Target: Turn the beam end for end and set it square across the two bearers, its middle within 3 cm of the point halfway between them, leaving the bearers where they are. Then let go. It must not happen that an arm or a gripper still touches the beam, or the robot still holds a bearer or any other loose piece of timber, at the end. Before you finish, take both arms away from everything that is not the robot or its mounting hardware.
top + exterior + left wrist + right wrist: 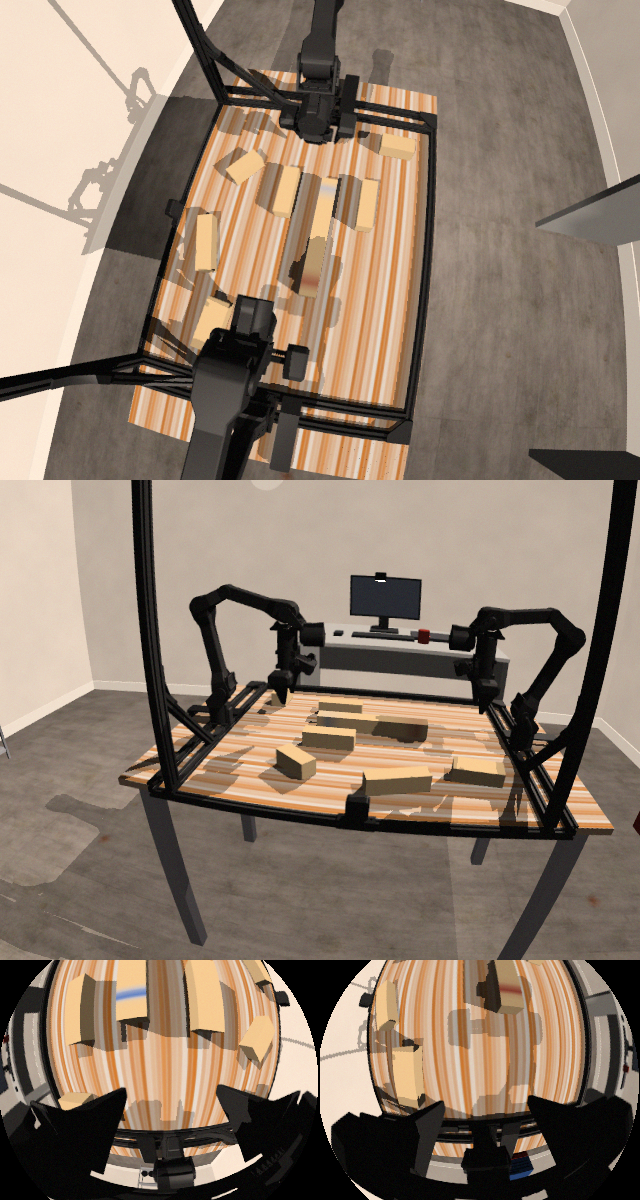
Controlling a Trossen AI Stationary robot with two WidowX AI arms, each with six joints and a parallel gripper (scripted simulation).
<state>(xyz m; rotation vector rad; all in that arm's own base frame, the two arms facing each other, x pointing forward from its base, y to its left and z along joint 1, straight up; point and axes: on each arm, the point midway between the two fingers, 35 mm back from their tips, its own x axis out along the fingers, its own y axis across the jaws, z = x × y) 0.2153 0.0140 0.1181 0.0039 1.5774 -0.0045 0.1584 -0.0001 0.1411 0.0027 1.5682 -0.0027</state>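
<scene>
Right now the beam is 240 mm to the right of my left hand, 120 mm below it and 50 mm ahead of it.
</scene>
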